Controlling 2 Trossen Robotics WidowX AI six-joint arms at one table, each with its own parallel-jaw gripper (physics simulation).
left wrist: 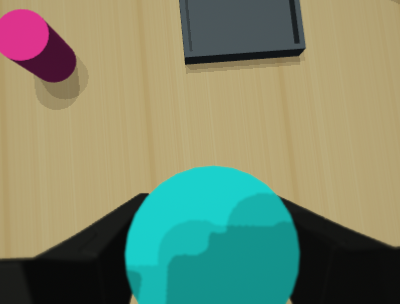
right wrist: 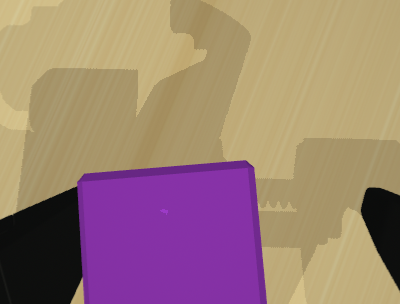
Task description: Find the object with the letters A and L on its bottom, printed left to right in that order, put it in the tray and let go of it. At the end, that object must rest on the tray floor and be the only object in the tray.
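Frame: origin at the left arm's base, x left, y back, z up, level; metres.
Where they show: left gripper, fingertip midpoint: (left wrist: 203, 200); right gripper, fingertip midpoint: (right wrist: 235, 194).
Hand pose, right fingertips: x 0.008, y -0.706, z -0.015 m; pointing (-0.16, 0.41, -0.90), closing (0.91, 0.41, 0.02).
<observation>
After its pixels a point has its place.
My left gripper (left wrist: 203, 200) {x 0.046, y -0.255, z 0.129 m} is shut on a cyan cylinder (left wrist: 205, 195) {x 0.048, y -0.262, z 0.173 m}, whose round, shadowed top faces the left wrist camera. My right gripper (right wrist: 235, 194) {x 0.008, y -0.706, z -0.015 m} is open. A purple block (right wrist: 170, 240) {x -0.006, y -0.722, z 0.017 m} with a flat top stands between its fingers, close to the left finger and partly covering it, with a gap to the right finger. The dark grey tray (left wrist: 245, 56) {x -0.011, y -0.395, z -0.018 m} is at the top of the left wrist view, cut off by the edge; no object shows on the visible part of its floor. Both objects' undersides are hidden, and no letters are visible.
A magenta cylinder (left wrist: 22, 35) {x 0.199, y -0.393, z 0.026 m} stands upright on the wooden table (left wrist: 120, 135) {x 0.128, y -0.310, z -0.027 m} (right wrist: 310, 60) {x 0.014, y -0.644, z -0.027 m} at the upper left of the left wrist view, to the left of the tray. Arm and gripper shadows fall across the table in the right wrist view.
</observation>
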